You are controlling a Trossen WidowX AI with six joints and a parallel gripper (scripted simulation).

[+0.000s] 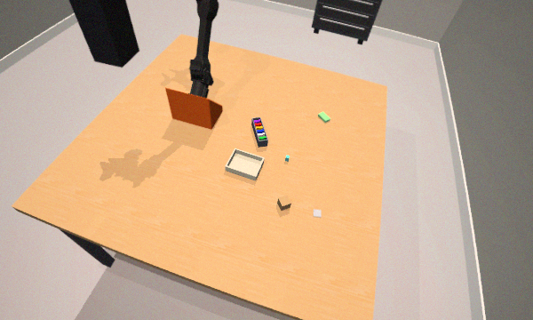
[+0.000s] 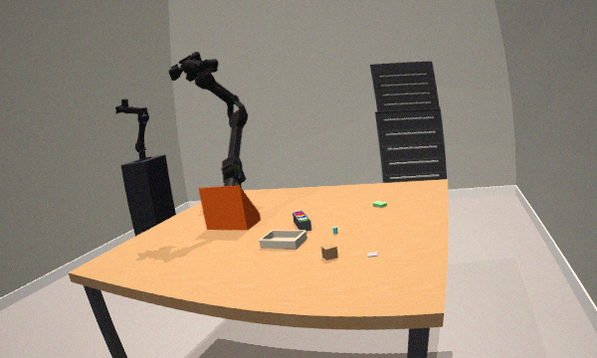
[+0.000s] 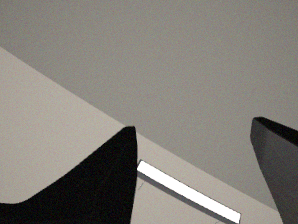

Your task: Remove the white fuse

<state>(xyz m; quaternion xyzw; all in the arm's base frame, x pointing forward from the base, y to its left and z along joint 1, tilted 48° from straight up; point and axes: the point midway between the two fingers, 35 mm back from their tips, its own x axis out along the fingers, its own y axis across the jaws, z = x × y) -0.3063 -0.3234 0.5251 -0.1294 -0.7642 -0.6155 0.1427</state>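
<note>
Right now the white fuse is 720 mm below my gripper tip, 620 mm ahead of it and 210 mm to the right of it. From my gripper tip the other things lie so: pale tray 740 mm below, 590 mm ahead, 370 mm to the right; then green fuse 720 mm below, 630 mm ahead, 230 mm to the right; then blue fuse 720 mm below, 610 mm ahead, 190 mm to the right.
</note>
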